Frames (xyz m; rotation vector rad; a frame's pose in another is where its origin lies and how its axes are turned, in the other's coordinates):
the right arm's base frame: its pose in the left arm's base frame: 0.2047 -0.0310 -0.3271 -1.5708 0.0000 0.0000
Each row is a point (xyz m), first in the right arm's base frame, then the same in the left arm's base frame.
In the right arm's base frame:
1: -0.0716 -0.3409 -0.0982
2: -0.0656 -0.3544 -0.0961
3: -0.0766 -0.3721 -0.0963
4: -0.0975 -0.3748 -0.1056
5: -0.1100 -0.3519 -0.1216
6: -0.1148 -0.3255 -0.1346
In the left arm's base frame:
1: 0.1331 -0.1292 0.0138
2: 0.1391 -0.1271 0.0273
3: 0.1281 -0.1273 0.0450
4: 0.1072 -0.1366 0.0477
5: 0.0947 -0.1526 0.0248
6: 0.0899 -0.1656 -0.0016

